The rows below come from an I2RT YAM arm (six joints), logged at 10 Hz.
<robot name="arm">
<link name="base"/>
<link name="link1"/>
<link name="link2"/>
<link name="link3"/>
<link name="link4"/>
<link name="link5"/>
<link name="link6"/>
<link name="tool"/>
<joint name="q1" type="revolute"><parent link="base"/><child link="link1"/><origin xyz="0.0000 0.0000 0.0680"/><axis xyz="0 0 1"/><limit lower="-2.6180" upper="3.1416"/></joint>
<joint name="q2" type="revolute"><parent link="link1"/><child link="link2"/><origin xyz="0.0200 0.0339 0.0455"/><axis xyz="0 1 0"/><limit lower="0.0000" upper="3.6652"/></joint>
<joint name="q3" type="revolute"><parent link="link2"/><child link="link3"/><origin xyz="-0.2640 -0.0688 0.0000"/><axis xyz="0 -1 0"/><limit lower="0.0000" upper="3.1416"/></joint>
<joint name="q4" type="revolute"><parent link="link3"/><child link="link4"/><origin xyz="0.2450 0.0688 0.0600"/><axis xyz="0 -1 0"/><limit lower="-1.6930" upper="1.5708"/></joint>
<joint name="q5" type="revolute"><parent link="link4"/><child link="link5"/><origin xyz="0.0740 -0.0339 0.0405"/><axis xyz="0 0 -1"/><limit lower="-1.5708" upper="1.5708"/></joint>
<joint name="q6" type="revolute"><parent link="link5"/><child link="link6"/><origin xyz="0.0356 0.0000 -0.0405"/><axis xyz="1 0 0"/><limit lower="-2.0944" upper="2.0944"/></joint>
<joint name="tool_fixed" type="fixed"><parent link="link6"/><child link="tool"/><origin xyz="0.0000 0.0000 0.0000" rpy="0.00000 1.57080 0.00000"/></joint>
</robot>
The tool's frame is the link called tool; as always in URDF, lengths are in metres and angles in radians.
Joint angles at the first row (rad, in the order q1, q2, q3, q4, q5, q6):
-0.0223 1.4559 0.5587 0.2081 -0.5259 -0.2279
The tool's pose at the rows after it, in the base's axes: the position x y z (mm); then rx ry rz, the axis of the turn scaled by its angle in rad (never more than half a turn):
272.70 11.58 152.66 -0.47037 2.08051 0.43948
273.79 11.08 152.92 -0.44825 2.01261 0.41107
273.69 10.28 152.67 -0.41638 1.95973 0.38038
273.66 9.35 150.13 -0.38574 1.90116 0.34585
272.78 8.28 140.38 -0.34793 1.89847 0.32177
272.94 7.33 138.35 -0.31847 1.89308 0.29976
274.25 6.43 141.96 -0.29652 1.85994 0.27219
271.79 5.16 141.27 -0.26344 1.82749 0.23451
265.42 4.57 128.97 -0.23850 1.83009 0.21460
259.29 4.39 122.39 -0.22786 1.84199 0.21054
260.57 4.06 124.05 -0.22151 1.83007 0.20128
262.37 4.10 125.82 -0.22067 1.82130 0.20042
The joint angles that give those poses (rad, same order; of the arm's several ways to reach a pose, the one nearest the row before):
-0.0223 1.4726 0.5331 0.3168 -0.5190 -0.1963
-0.0223 1.4815 0.5041 0.4385 -0.5037 -0.1707
-0.0223 1.4902 0.4763 0.5453 -0.4782 -0.1436
-0.0223 1.5150 0.4446 0.6758 -0.4492 -0.1204
-0.0223 1.5585 0.4183 0.7605 -0.4152 -0.1013
-0.0223 1.5719 0.4103 0.7960 -0.3866 -0.0879
-0.0223 1.5719 0.4080 0.8387 -0.3603 -0.0784
-0.0223 1.5806 0.3847 0.9119 -0.3206 -0.0673
-0.0215 1.6264 0.3420 1.0027 -0.2932 -0.0597
-0.0215 1.6401 0.3126 1.0355 -0.2840 -0.0559
-0.0216 1.6409 0.3160 1.0462 -0.2752 -0.0544
-0.0212 1.6409 0.3229 1.0485 -0.2744 -0.0528

